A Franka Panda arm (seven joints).
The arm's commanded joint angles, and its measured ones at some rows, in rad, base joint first. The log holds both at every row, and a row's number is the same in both.
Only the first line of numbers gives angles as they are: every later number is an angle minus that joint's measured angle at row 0.
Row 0, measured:
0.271, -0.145, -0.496, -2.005, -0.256, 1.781, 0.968
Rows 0 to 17, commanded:
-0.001, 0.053, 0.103, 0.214, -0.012, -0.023, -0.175
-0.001, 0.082, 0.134, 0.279, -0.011, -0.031, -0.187
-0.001, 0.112, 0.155, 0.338, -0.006, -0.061, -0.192
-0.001, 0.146, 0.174, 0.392, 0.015, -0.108, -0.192
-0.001, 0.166, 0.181, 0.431, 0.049, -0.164, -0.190
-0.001, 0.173, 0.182, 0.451, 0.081, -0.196, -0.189
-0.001, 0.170, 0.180, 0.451, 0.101, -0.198, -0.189
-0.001, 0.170, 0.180, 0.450, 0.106, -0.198, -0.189
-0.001, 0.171, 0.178, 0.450, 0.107, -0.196, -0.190
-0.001, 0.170, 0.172, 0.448, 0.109, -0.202, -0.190
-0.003, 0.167, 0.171, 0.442, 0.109, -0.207, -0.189
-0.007, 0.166, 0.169, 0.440, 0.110, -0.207, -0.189
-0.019, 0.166, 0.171, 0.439, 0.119, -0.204, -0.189
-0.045, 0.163, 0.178, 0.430, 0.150, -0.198, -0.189
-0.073, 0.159, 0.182, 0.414, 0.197, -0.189, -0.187
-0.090, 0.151, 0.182, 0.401, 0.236, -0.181, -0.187
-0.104, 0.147, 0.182, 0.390, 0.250, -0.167, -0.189
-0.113, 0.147, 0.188, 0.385, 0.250, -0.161, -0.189
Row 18, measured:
-0.063, 0.161, 0.169, 0.411, 0.204, -0.177, -0.167
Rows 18 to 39, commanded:
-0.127, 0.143, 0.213, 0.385, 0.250, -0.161, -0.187
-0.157, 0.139, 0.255, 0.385, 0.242, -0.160, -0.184
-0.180, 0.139, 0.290, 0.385, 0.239, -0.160, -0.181
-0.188, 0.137, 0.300, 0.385, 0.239, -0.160, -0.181
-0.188, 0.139, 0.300, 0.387, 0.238, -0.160, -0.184
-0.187, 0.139, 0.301, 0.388, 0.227, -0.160, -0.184
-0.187, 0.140, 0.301, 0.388, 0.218, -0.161, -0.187
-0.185, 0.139, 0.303, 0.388, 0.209, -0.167, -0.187
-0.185, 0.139, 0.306, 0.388, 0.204, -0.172, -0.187
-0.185, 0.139, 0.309, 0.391, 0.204, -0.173, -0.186
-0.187, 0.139, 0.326, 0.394, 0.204, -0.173, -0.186
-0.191, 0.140, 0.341, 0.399, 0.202, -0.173, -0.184
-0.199, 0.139, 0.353, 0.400, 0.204, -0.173, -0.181
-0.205, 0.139, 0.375, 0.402, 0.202, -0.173, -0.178
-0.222, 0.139, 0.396, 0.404, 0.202, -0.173, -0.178
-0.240, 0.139, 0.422, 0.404, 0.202, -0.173, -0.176
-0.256, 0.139, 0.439, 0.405, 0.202, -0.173, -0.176
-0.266, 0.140, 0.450, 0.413, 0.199, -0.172, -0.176
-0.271, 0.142, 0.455, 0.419, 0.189, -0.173, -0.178
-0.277, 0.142, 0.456, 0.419, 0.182, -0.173, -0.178
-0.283, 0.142, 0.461, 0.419, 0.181, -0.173, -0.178
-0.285, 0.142, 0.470, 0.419, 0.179, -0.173, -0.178
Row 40, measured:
-0.252, 0.145, 0.432, 0.412, 0.201, -0.174, -0.183
